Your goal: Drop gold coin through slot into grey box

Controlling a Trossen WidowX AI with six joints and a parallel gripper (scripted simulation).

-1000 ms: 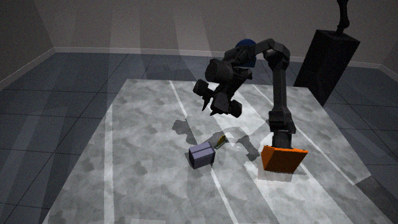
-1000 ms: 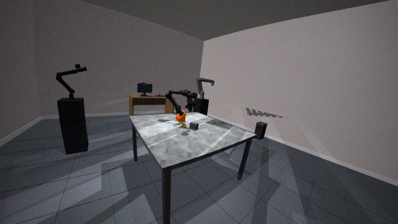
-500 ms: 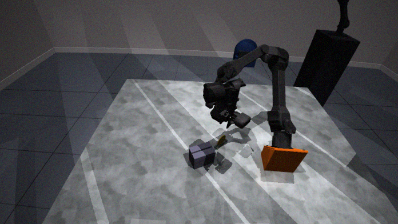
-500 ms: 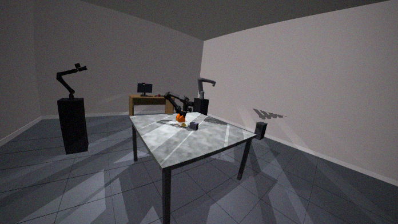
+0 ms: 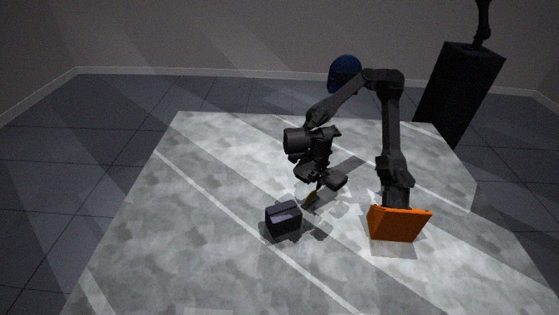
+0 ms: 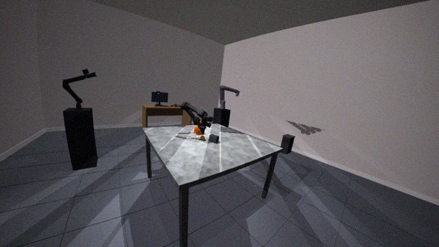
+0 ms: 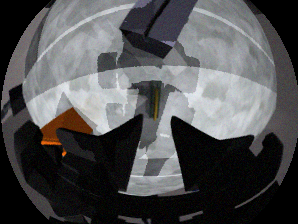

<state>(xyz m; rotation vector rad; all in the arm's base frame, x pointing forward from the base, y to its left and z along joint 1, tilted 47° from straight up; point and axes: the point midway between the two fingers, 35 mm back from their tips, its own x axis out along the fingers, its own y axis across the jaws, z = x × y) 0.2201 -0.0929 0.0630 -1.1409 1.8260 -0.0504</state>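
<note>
Right now the gold coin is 5 cm below my gripper tip.
</note>
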